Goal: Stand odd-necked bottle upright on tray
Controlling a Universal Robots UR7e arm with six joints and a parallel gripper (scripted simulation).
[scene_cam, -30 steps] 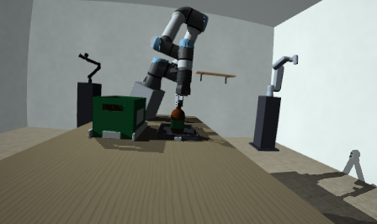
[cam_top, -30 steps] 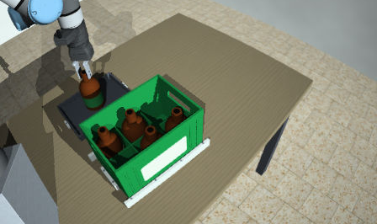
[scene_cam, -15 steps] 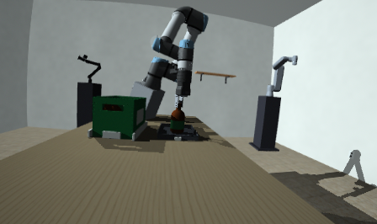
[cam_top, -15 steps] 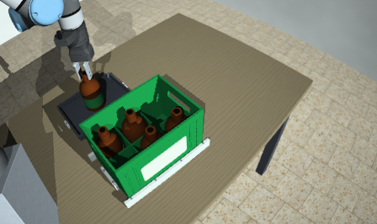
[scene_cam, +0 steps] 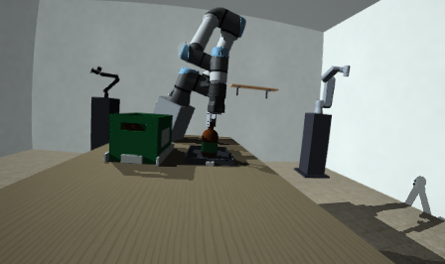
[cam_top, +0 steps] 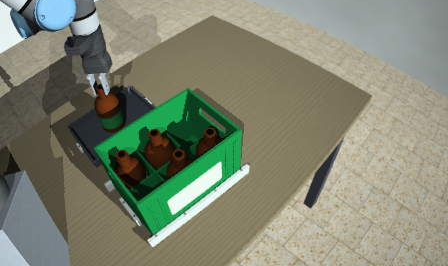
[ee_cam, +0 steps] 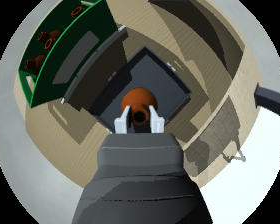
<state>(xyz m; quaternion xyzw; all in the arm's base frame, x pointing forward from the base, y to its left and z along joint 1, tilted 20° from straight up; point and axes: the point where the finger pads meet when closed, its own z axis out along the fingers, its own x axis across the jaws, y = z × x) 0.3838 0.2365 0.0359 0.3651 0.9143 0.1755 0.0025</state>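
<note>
My hand is 15 cm above the dark grey tray. Also, from my hand: crate 28 cm to the right, 7 cm below, 4 cm ahead.
</note>
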